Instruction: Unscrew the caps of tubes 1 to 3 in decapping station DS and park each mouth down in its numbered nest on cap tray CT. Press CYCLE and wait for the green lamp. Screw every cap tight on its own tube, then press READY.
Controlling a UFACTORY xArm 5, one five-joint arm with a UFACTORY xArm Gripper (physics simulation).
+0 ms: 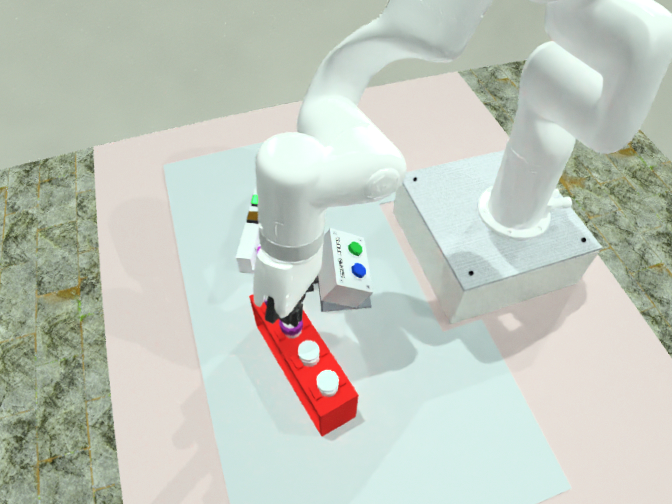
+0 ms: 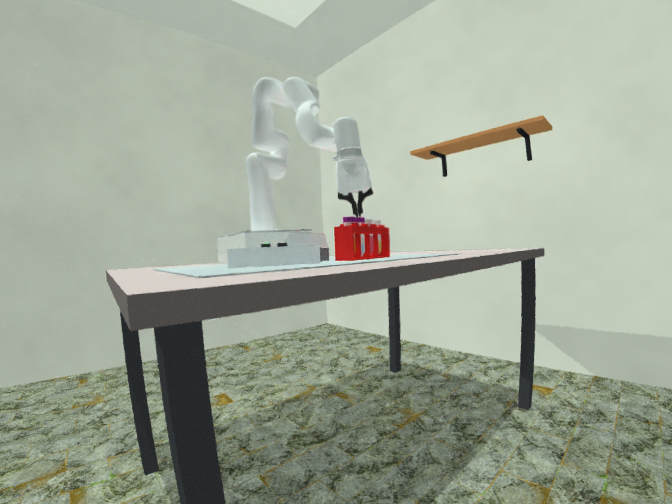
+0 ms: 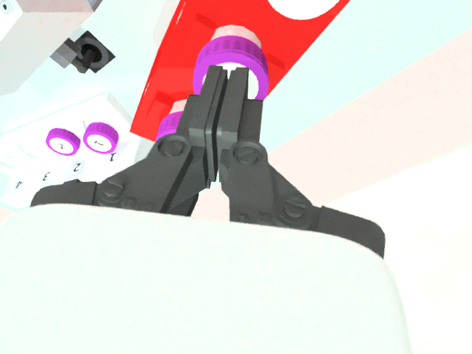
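Observation:
My gripper (image 1: pixel 284 319) (image 2: pixel 358 214) (image 3: pixel 230 94) is shut and empty, its tips at the top of purple cap 3 (image 1: pixel 291 327) (image 3: pixel 231 50); contact is unclear and the number is covered. Cap 3 sits on its tube in the red station (image 1: pixel 339 415) (image 2: pixel 343 244) (image 3: pixel 170 60). Beside it, purple cap 4 (image 3: pixel 170 124) is partly behind a finger. Two tubes (image 1: pixel 308 351) (image 1: pixel 327 381) have white tops without purple caps. Cap 1 (image 3: pixel 100 138) and cap 2 (image 3: pixel 63 142) lie numbers up on the white tray (image 1: pixel 246 256) (image 2: pixel 274 257), near labels 1 and 2.
A control box (image 1: pixel 347 295) with a green button (image 1: pixel 355 248) and a blue button (image 1: pixel 358 270) stands beside the station. A small black fixture (image 3: pixel 90 52) is near the tray. The robot's base block (image 1: pixel 434 217) stands behind the box. A green patch (image 1: pixel 255 199) shows beyond the tray.

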